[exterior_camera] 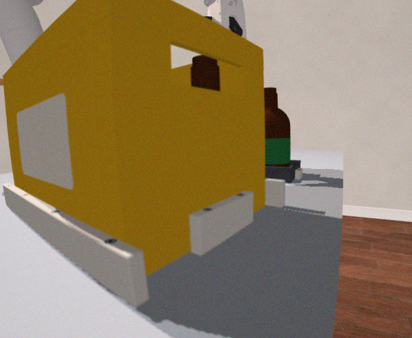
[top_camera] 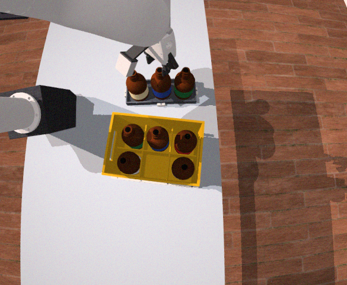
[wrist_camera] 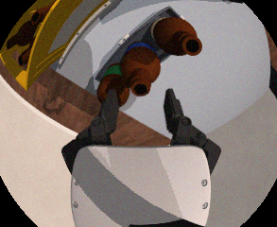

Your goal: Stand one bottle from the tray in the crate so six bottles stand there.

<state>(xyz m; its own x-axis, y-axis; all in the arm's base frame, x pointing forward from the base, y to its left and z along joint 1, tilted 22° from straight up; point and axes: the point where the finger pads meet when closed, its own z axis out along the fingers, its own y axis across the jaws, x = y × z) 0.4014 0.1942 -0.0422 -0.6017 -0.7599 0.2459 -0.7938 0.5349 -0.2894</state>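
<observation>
Now: the green-label bottle 90 mm ahead of my hand, 10 mm to the left of it and 110 mm below it. The rest, counted from my hand: crate (20 mm ahead, 250 mm to the right, 110 mm below); then cream-labelled bottle (90 mm behind, 20 mm to the right, 110 mm below); then dark tray (180 mm below).
</observation>
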